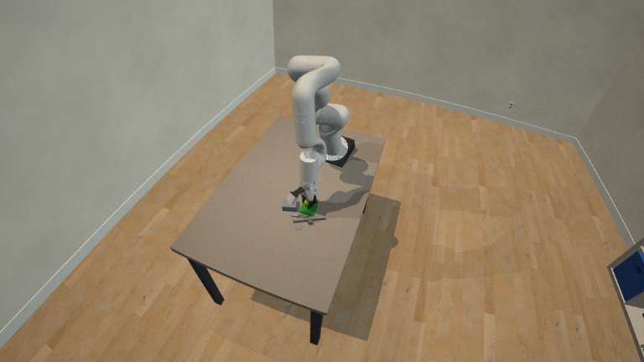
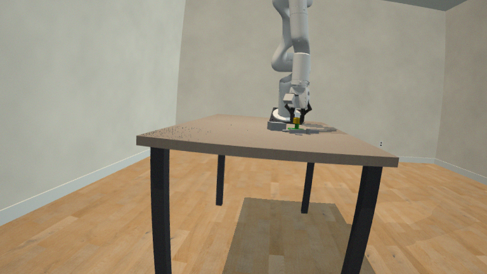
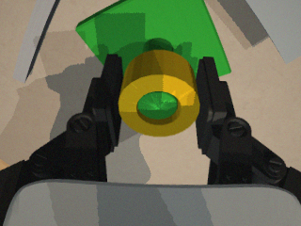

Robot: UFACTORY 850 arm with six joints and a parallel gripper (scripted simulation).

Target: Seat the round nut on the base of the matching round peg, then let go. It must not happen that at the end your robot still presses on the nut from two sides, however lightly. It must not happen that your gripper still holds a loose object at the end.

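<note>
Right now my hand is 90 mm to the left of the grey block, 40 mm above it and 20 mm short of it.
</note>
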